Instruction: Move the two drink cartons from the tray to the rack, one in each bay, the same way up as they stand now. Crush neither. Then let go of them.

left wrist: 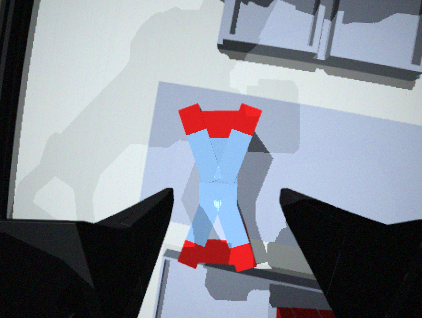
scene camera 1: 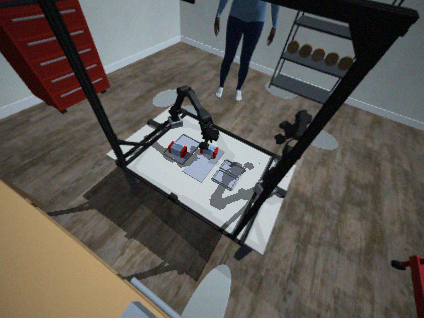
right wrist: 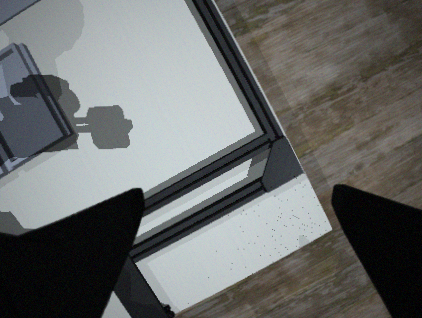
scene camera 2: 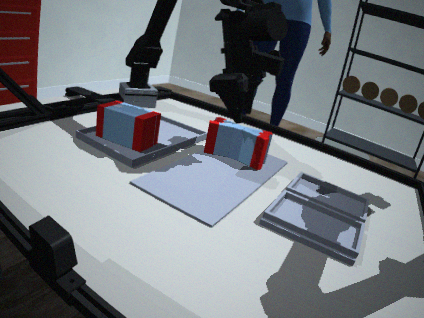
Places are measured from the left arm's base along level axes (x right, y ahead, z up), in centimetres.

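Pixels of known places: left gripper, fingertip midpoint: [left wrist: 227, 194] [scene camera 1: 209, 146] [scene camera 2: 243, 118]; right gripper, fingertip midpoint: [right wrist: 237, 195]; left arm's base, link origin: [scene camera 1: 175, 118] [scene camera 2: 138, 85].
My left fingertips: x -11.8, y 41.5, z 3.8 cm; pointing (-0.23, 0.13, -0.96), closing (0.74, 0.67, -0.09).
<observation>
For each thing: its top centre in the pictures, then the offset to it from my left fingertips. "pt": a spot on its surface instead. Level surfaces: height alone.
- light-blue carton with red ends, top centre: [left wrist: 218, 189] [scene camera 2: 241, 127] [scene camera 1: 209, 147] dz -2.2, dx -0.4, dy -0.6 cm
- flat pale mat, surface height: dz -9.0 cm
- carton, surface spot: [scene camera 2: 120, 125] pt dz -4.6, dx +23.3, dy -7.3 cm
- two-bay rack, top centre: [scene camera 2: 325, 204] [scene camera 1: 229, 172] dz -7.4, dx -5.4, dy +22.4 cm
One light-blue carton with red ends [scene camera 1: 209, 151] [scene camera 2: 235, 142] [left wrist: 218, 192] stands upright at the back part of the flat pale mat [scene camera 1: 197, 172] [scene camera 2: 200, 195] [left wrist: 350, 150]. Its long sides are pinched in to a narrow waist. My left gripper [scene camera 1: 205, 144] [scene camera 2: 239, 120] [left wrist: 227, 194] is open above it, a fingertip on each side with gaps. The other carton [scene camera 1: 178, 149] [scene camera 2: 120, 125] stands straight-sided in the tray [scene camera 1: 175, 160] [scene camera 2: 107, 151] [left wrist: 172, 256]. The two-bay rack [scene camera 2: 310, 240] [left wrist: 270, 54] [right wrist: 54, 100] holds no carton. My right gripper [scene camera 1: 278, 132] [right wrist: 237, 195] is open and empty, away from the cartons.
A black frame [scene camera 2: 380, 165] [right wrist: 200, 177] borders the table, with uprights in scene camera 1. A black block [scene camera 2: 52, 247] sits on the front rail. Arm shadows fall over the mat and rack. A person [scene camera 1: 242, 45] stands behind the table.
</observation>
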